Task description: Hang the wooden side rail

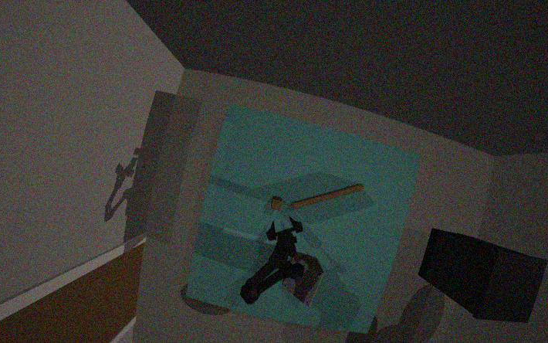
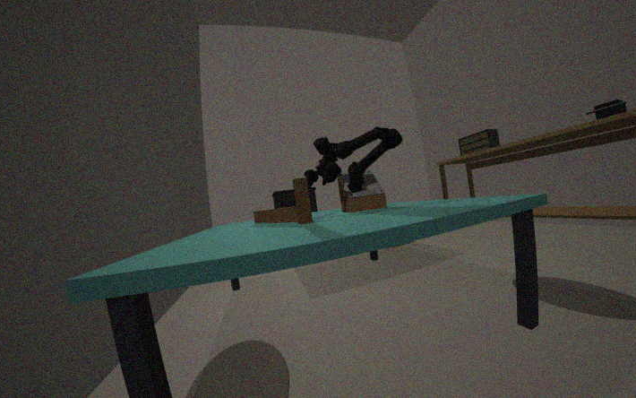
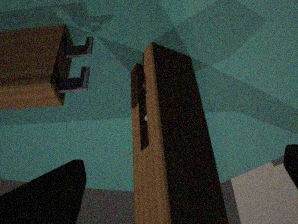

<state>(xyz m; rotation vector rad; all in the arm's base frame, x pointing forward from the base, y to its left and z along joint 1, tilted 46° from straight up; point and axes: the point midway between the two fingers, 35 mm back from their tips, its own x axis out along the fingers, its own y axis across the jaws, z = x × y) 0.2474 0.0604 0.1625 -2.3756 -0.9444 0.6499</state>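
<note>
My gripper tip is 70 mm short of the headboard post, 60 mm above it and 40 mm to the right of it.
</note>
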